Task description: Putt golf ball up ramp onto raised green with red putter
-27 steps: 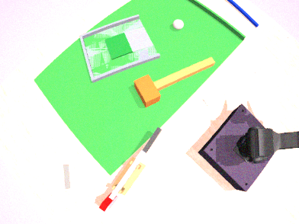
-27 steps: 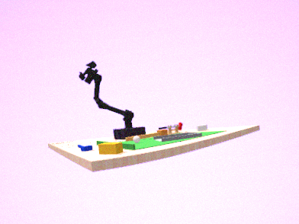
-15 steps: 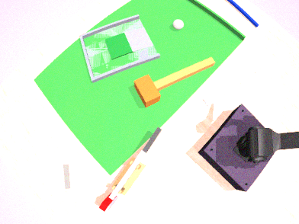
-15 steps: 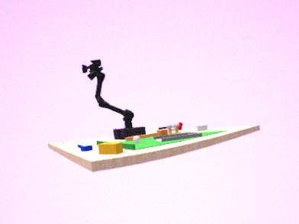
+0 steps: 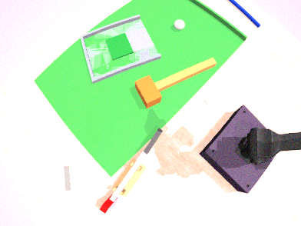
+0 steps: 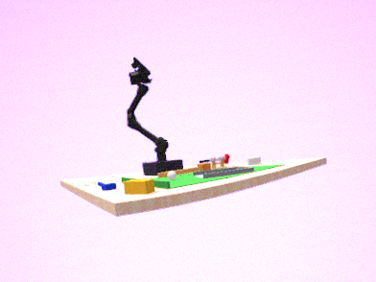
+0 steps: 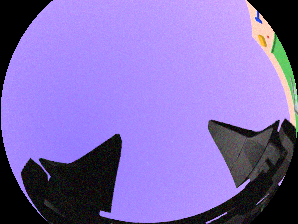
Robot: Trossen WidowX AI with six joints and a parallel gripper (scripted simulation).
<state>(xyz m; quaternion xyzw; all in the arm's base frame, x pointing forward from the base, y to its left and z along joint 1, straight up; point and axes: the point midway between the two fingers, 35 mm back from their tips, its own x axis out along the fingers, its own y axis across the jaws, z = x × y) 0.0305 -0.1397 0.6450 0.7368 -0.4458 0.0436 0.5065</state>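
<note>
Right now my gripper tip is 69 cm above the red putter, 43 cm to the right of it and 16 cm short of it. The rest, counted from my gripper tip: white golf ball (72 cm below, 40 cm ahead, 7 cm to the right); wooden rack (71 cm below, 45 cm to the left, 16 cm ahead); green mat (74 cm below, 43 cm ahead, 11 cm to the left).
</note>
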